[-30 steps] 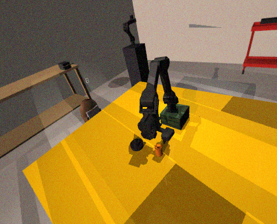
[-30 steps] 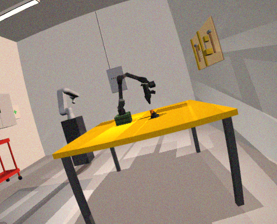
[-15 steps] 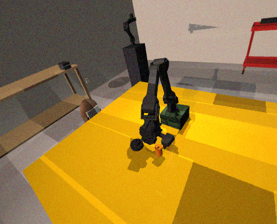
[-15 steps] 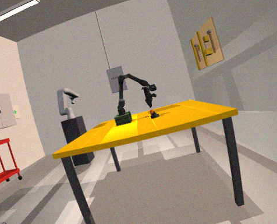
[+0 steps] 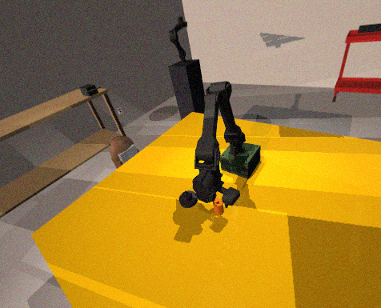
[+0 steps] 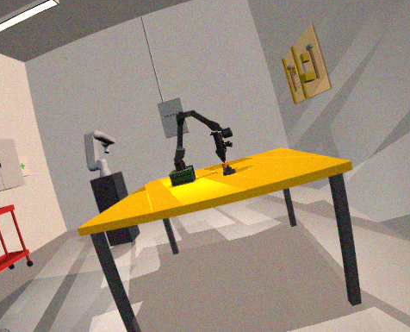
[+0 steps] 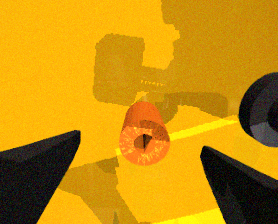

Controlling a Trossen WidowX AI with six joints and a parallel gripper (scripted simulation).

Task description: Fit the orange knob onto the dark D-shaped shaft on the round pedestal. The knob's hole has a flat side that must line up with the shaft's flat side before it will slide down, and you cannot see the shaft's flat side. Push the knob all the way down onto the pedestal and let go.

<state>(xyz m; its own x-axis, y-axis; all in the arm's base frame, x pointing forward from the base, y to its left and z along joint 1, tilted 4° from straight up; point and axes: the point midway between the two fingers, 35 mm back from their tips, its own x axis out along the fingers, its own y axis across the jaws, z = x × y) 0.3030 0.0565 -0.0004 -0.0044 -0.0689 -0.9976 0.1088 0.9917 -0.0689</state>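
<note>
The orange knob is 4 cm below my gripper tip. From my gripper tip the other things lie so: pedestal: 16 cm to the right, 4 cm below, 1 cm ahead.
</note>
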